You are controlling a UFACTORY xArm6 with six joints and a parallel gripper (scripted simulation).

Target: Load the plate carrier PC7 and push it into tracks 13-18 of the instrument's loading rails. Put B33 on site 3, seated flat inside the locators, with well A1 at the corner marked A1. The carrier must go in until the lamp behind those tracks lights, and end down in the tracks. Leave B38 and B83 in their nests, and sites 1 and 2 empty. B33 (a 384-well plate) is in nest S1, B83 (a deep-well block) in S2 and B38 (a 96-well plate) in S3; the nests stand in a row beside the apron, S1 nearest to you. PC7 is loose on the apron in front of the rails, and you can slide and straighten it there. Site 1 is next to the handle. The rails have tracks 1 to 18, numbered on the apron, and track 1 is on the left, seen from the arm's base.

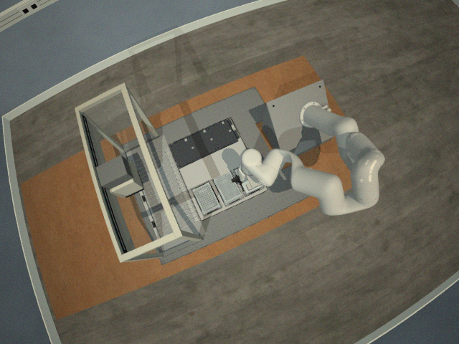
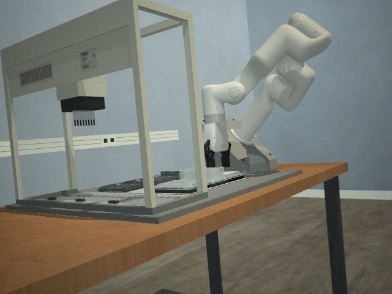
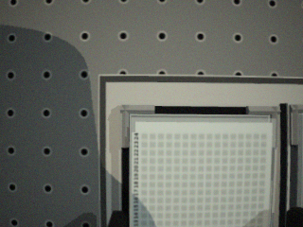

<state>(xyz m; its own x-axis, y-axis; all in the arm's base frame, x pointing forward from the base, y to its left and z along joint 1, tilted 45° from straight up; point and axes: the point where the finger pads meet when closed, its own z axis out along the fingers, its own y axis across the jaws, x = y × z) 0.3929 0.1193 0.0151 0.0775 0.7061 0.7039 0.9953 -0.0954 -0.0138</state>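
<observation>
My gripper is now 3 cm above the 384-well plate B33. From my hand the other things lie so: 96-well plate B38: 22 cm ahead, 1 cm to the right, 3 cm below; deep-well block B83: 11 cm ahead, 1 cm to the right, 2 cm below; nest S1: 4 cm below.
</observation>
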